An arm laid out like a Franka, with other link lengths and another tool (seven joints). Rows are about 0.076 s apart.
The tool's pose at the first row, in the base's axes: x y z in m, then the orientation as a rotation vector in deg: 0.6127 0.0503 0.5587 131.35 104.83 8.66
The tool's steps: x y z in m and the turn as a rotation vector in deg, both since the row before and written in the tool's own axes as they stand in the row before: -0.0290 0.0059 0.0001 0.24 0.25 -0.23; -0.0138 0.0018 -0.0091 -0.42 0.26 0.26; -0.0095 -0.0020 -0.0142 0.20 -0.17 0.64; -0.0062 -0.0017 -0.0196 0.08 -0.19 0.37; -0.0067 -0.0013 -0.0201 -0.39 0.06 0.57; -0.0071 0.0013 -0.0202 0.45 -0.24 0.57; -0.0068 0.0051 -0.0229 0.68 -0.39 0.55; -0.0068 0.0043 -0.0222 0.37 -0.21 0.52; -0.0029 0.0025 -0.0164 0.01 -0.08 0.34
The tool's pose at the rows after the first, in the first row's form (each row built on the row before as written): 0.6118 0.0208 0.5613 131.38 105.32 8.71; 0.6086 0.0078 0.5712 131.44 104.95 9.42; 0.6016 0.0002 0.5849 132.12 104.25 9.14; 0.5945 -0.0037 0.6039 132.46 103.78 8.90; 0.5875 -0.0080 0.6235 132.75 102.97 9.40; 0.5827 -0.0133 0.6437 133.51 102.43 8.81; 0.5811 -0.0189 0.6674 134.35 101.95 7.84; 0.5791 -0.0244 0.6903 135.01 101.43 7.35; 0.5776 -0.0262 0.7070 135.30 101.01 7.29
